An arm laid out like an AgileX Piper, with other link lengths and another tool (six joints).
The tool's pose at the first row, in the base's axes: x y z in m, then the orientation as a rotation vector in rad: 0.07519 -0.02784 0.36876 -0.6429 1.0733 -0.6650
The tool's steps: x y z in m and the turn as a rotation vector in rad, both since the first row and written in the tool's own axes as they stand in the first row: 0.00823 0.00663 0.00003 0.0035 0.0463 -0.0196; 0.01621 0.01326 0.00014 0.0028 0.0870 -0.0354; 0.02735 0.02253 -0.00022 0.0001 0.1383 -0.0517; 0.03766 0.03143 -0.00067 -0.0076 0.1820 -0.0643; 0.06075 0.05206 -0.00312 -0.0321 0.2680 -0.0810; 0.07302 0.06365 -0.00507 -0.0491 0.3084 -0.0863; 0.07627 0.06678 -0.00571 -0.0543 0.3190 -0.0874; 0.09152 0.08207 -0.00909 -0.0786 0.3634 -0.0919; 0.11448 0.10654 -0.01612 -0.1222 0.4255 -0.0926; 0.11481 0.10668 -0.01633 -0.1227 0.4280 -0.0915
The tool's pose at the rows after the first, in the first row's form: 0.07906 -0.02981 0.35912 -0.6383 1.1097 -0.7015; 0.08292 -0.03158 0.34966 -0.6365 1.1435 -0.7305; 0.08784 -0.03412 0.33626 -0.6333 1.1877 -0.7630; 0.09234 -0.03628 0.32358 -0.6344 1.2279 -0.7869; 0.10119 -0.04088 0.29416 -0.6394 1.3131 -0.8220; 0.10540 -0.04302 0.27784 -0.6448 1.3562 -0.8333; 0.10641 -0.04357 0.27343 -0.6467 1.3679 -0.8355; 0.11091 -0.04580 0.25216 -0.6567 1.4180 -0.8437; 0.11613 -0.04853 0.21839 -0.6756 1.4938 -0.8444; 0.11607 -0.04872 0.21802 -0.6745 1.4966 -0.8441
